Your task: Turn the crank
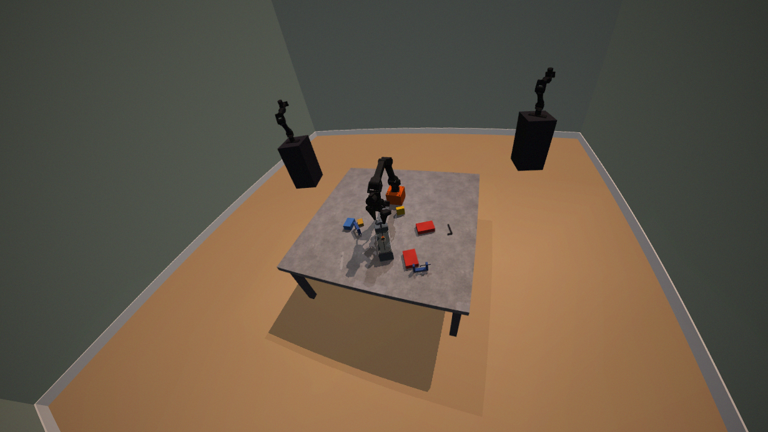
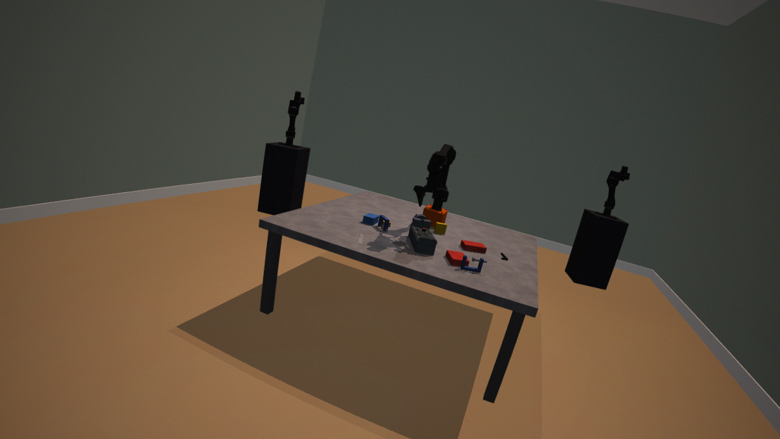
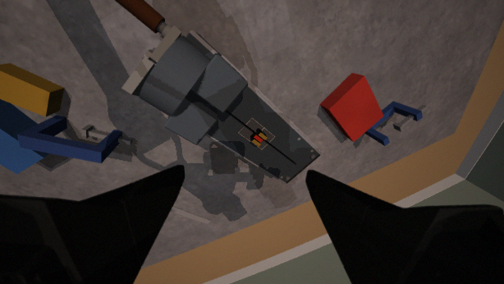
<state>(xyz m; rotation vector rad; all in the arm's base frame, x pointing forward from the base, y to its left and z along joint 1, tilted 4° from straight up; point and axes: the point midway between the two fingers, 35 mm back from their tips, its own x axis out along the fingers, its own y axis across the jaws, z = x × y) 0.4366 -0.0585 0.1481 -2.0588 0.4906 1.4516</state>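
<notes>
The brown crank handle is 140 mm behind my gripper tip and 110 mm below it. From my gripper tip the other things lie so: yellow cube: 280 mm behind, 160 mm below, 100 mm to the left; then red pointer: 100 mm below, 40 mm ahead, 10 mm to the left; then blue block: 290 mm to the right, 160 mm below, 160 mm behind.
</notes>
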